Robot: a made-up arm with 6 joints.
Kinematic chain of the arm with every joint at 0, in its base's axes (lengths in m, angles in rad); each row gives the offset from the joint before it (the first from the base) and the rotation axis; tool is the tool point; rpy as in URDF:
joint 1: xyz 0 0 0.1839 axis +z
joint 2: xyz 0 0 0 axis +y
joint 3: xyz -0.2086 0 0.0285 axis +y
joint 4: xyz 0.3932 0 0.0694 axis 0.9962 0 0.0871
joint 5: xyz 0 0 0 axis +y
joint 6: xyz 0.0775 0 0.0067 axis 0.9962 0 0.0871
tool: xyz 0 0 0 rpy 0 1.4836 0
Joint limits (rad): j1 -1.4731..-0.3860 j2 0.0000..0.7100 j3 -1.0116..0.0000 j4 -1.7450..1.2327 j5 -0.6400..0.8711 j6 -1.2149..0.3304
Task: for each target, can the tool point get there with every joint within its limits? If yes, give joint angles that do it. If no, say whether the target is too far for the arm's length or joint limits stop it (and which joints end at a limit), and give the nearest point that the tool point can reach.
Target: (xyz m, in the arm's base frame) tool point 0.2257 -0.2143 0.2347
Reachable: yes | joints -0.7585 0.5927 -0.2459 -0.2785 0.0138 -0.2028
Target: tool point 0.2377 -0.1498 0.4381
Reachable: yes | joints -0.5815 0.5147 -0.7070 0.1445 0.4982 -1.0372
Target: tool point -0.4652 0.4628 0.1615
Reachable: no: joint limits stop it (at a limit: joint 1, joint 2, joint 3, joint 4, joint 5) | nearest point -0.0628 0.0393 0.6318 | short by 0.750 m
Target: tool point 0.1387 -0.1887 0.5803
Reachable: yes | joints -0.8909 0.5648 -0.9232 0.3438 -0.4247 -1.0138
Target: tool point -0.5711 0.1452 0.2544
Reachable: no: joint limits stop it (at a limit: joint 2, joint 3, joint 4, joint 5) | nearest point -0.0718 0.0183 0.6318 | short by 0.639 m
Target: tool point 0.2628 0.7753 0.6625
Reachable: no: too far | nearest point 0.0148 0.0689 0.6569 | short by 0.749 m
